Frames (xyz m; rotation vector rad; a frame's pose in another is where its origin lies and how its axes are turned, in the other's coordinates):
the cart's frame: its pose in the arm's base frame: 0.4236 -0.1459 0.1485 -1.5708 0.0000 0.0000
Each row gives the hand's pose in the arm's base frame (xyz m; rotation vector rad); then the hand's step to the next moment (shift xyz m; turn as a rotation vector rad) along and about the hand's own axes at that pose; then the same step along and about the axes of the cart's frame.
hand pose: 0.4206 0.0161 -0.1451 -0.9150 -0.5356 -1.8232
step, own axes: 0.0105 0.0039 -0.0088 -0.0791 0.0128 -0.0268
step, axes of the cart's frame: -0.0019 -0.0027 -0.0139 0.0203 0.0792 0.0213
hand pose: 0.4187 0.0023 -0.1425 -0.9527 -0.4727 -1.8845
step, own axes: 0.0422 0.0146 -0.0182 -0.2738 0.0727 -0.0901
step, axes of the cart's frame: -0.0057 -0.0205 -0.0433 0.0962 0.2744 0.0618
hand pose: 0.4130 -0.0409 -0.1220 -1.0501 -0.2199 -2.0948
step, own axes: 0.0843 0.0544 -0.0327 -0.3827 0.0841 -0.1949
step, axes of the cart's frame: -0.0126 -0.0321 -0.0997 0.0800 0.4250 0.0669
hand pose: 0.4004 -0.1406 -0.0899 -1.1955 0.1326 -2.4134
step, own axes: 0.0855 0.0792 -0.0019 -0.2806 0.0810 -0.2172
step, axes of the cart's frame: -0.0194 -0.0398 -0.1078 0.0076 0.3631 0.0238
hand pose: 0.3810 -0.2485 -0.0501 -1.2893 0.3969 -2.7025
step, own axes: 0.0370 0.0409 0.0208 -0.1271 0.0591 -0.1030
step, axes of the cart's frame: -0.0073 -0.0284 -0.0511 -0.0002 0.1737 -0.0099
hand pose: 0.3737 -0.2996 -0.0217 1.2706 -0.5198 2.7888
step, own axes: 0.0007 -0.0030 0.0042 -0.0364 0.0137 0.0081
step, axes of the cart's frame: 0.0031 -0.0039 0.0014 0.0278 0.0259 -0.0116
